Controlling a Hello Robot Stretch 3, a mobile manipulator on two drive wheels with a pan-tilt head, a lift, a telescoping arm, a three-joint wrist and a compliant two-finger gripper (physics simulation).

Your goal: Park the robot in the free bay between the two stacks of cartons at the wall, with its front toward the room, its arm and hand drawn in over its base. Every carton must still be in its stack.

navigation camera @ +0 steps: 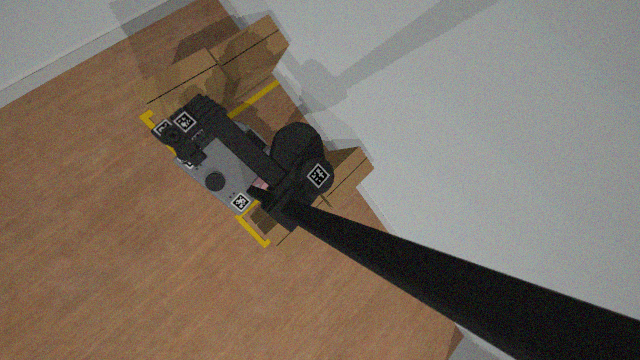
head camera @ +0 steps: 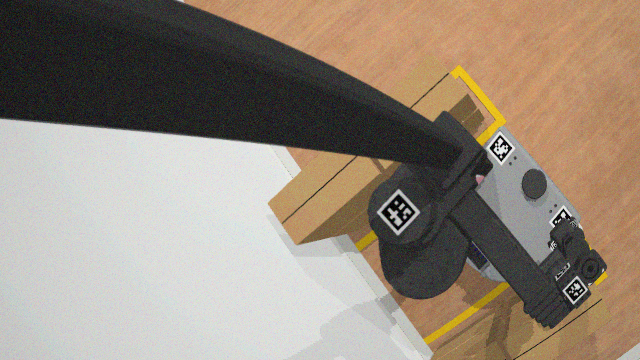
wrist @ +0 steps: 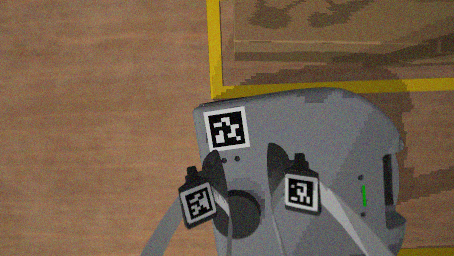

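Pixels of known places: gripper, between the fingertips: [wrist: 245, 165]; robot's base, origin of its link: [navigation camera: 215, 180] [head camera: 532, 184] [wrist: 238, 175].
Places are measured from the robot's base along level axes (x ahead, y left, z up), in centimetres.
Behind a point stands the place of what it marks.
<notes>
My grey base [head camera: 495, 200] {y 5.2, x -10.4, z 16.0 cm} [navigation camera: 225, 157] {y -4.0, x -9.6, z 16.0 cm} [wrist: 320, 125] {y -11.7, x -13.6, z 16.0 cm} stands between two carton stacks. Its end with the round dark lidar faces the room, its rounded end the wall. One stack [head camera: 320, 200] {y 32.7, x -36.7, z 36.0 cm} [navigation camera: 352, 177] {y 36.3, x -36.6, z 36.1 cm} stands upright at the wall, partly hidden by my mast and head in the head view. The other stack [head camera: 565, 337] {y -31.3, x -16.0, z 36.1 cm} [navigation camera: 250, 52] [wrist: 340, 25] {y -23.0, x -13.4, z 25.0 cm} stands on the opposite side, partly cut off in the head view. A strip of floor shows between base and this stack in the wrist view. My arm [head camera: 500, 245] {y -0.9, x -10.1, z 67.4 cm} [navigation camera: 242, 145] {y -3.6, x -10.3, z 67.3 cm} is drawn in. My gripper [wrist: 245, 165] {y -12.3, x -2.2, z 31.2 cm} is open above the base.
Yellow floor lines [head camera: 482, 97] {y 28.3, x 7.1, z 0.1 cm} [navigation camera: 254, 232] {y 30.7, x 6.9, z 0.1 cm} [wrist: 214, 45] border the stacks; the base's side edges lie close along them. The white wall [head camera: 200, 250] {y 35.1, x -52.1, z 62.0 cm} [navigation camera: 475, 150] {y 39.9, x -51.5, z 79.3 cm} is behind the stacks. Wooden floor [head camera: 575, 75] {y 10.2, x 35.3, z 0.0 cm} [navigation camera: 125, 250] {y -5.8, x 44.9, z 0.0 cm} [wrist: 100, 100] {y -21.0, x 27.2, z 0.0 cm} stretches out on the room side.
</notes>
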